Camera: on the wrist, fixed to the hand. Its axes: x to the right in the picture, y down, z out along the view.
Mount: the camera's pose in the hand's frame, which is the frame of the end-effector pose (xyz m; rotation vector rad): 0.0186 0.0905 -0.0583 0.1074 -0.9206 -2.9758
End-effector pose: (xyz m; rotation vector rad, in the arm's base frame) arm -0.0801 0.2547 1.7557 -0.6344 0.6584 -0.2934
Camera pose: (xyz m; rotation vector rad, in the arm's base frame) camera -0.0986 0.2901 1.6540 0.9844 1.7196 2.3870
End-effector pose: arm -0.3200 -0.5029 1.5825 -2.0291 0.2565 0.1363
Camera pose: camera -0.3245 -0.5967 1.5267 -0.2275 -2.7964 -0.7264
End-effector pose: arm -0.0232 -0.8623 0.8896 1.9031 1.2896 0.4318
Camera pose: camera 0.0036 -0.8379 0.9927 -1.0974 1.6313 -1.6250
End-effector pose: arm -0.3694 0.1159 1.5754 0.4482 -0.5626 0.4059
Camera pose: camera -0.3743 0.2248 1.5686 1.0381 -0.1738 -2.7219
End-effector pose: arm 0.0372 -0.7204 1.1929 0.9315 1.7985 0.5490
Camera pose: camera 0.0113 -0.6485 1.2709 -1.5489 0.5924 -1.5280
